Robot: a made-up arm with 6 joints. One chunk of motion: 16 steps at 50 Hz.
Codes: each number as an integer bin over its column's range. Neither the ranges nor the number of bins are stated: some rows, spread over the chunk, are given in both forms.
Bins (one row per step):
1: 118 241 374 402 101 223
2: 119 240 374 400 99 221
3: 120 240 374 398 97 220
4: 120 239 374 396 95 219
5: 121 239 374 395 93 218
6: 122 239 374 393 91 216
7: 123 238 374 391 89 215
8: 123 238 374 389 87 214
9: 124 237 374 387 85 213
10: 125 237 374 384 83 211
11: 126 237 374 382 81 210
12: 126 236 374 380 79 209
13: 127 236 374 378 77 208
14: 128 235 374 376 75 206
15: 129 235 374 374 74 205
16: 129 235 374 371 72 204
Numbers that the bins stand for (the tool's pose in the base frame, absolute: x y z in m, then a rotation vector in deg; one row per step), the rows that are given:
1: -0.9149 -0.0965 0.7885 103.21 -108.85 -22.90
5: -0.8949 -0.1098 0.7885 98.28 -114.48 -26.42
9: -0.8750 -0.1231 0.7885 92.64 -120.12 -29.94
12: -0.8616 -0.1297 0.7885 87.71 -124.34 -32.76
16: -0.8417 -0.1364 0.7885 81.37 -129.28 -36.28
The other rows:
2: -0.9082 -0.1031 0.7885 101.80 -110.25 -24.31
3: -0.9016 -0.1031 0.7885 100.39 -111.66 -25.01
4: -0.9016 -0.1098 0.7885 98.98 -113.07 -25.71
6: -0.8883 -0.1098 0.7885 96.87 -115.89 -27.83
7: -0.8816 -0.1164 0.7885 95.46 -117.30 -28.53
8: -0.8816 -0.1164 0.7885 94.05 -118.71 -29.24
10: -0.8683 -0.1231 0.7885 90.53 -121.53 -31.35
11: -0.8616 -0.1231 0.7885 89.12 -122.94 -32.05
13: -0.8550 -0.1297 0.7885 86.30 -125.75 -33.46
14: -0.8483 -0.1364 0.7885 84.89 -127.16 -34.87
15: -0.8417 -0.1364 0.7885 83.48 -127.87 -35.58

